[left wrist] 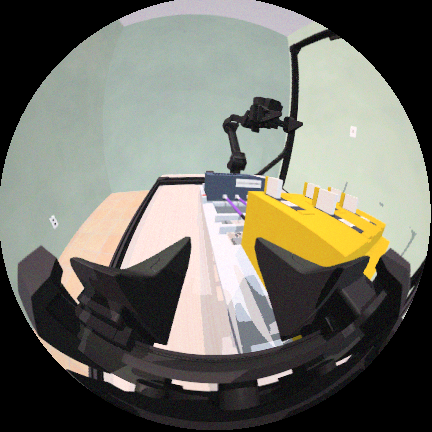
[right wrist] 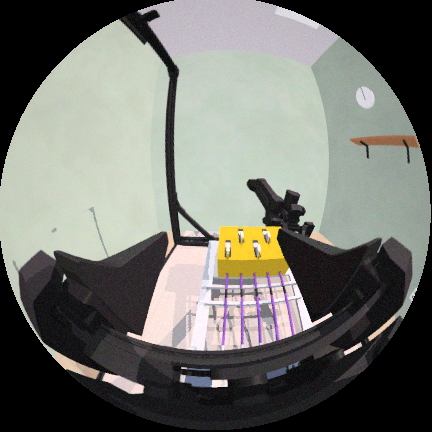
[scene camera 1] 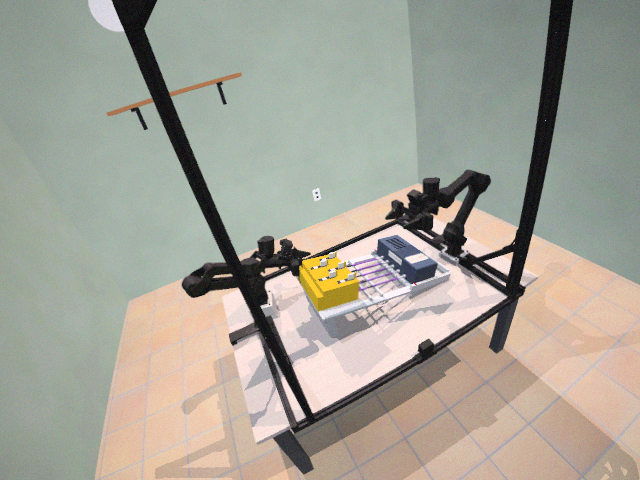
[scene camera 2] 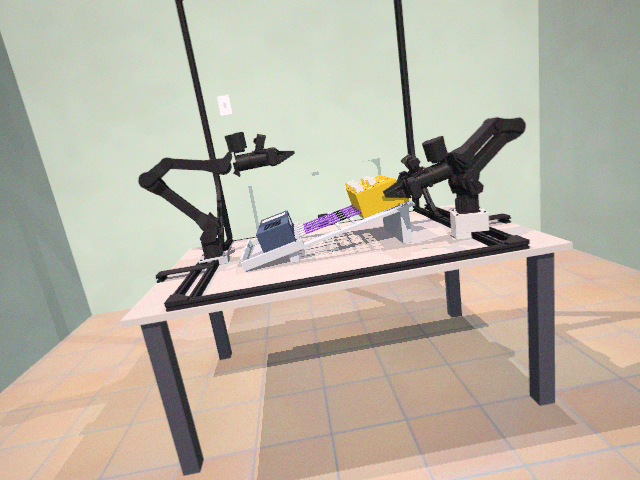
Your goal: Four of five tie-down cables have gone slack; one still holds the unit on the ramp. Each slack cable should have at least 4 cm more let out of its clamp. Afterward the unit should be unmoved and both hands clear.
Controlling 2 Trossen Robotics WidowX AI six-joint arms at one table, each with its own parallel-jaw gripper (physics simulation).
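The dark blue unit [scene camera 1: 408,263] [scene camera 2: 275,233] [left wrist: 219,187] sits low on the white ramp [scene camera 1: 343,310] [scene camera 2: 276,257] [right wrist: 200,320]. Purple cables [scene camera 2: 323,223] [right wrist: 242,312] run from it to a yellow block [scene camera 1: 338,295] [scene camera 2: 374,202] [left wrist: 300,225] [right wrist: 250,267] at the high end; slack is hard to tell. White levers [left wrist: 326,201] [right wrist: 257,248] stand on the block. My left gripper [scene camera 1: 303,259] [scene camera 2: 388,193] [left wrist: 223,242] is partly open and empty, close beside the block's high end. My right gripper [scene camera 1: 397,219] [scene camera 2: 292,152] [right wrist: 224,235] is wide open and empty, high above the unit's end.
Black frame posts [scene camera 1: 191,162] [scene camera 2: 404,82] rise at the table's sides, and black rails [scene camera 1: 377,384] [scene camera 2: 310,284] run along its edges. In the left wrist view, the block stands behind the right-hand finger. A wooden shelf [scene camera 1: 196,89] is on the wall.
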